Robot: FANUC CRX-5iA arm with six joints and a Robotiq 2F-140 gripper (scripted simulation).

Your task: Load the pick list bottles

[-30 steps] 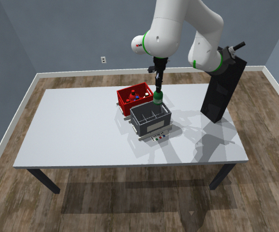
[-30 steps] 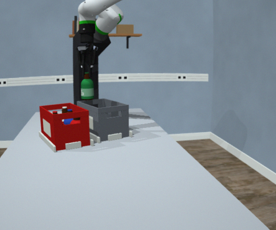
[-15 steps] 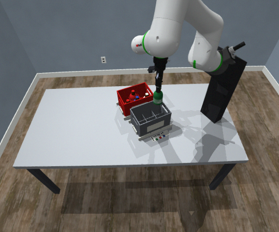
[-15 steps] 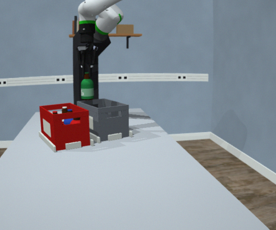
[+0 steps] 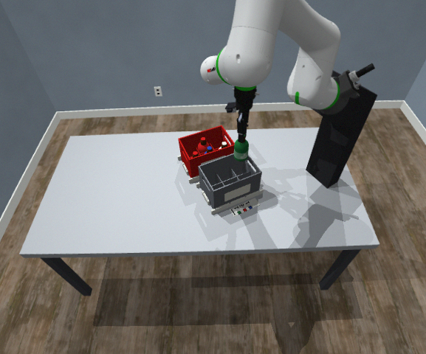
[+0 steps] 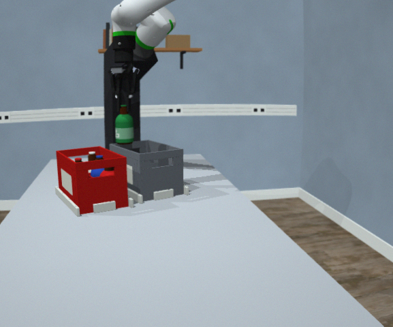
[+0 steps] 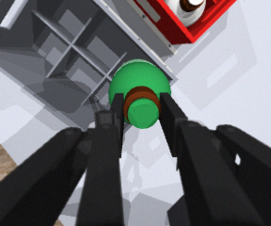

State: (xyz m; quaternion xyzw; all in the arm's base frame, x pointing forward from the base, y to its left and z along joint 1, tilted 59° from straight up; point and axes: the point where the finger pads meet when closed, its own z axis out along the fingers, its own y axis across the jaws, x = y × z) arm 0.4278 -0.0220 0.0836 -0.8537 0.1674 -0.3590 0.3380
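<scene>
Now: hand 80 mm above the green-label bottle. Also, from my hand: white-capped bottle 120 mm ahead, 100 mm to the right, 260 mm below; grey crate 30 mm ahead, 90 mm to the left, 260 mm below; blue-label bottle 190 mm ahead, 40 mm to the right, 260 mm below.
</scene>
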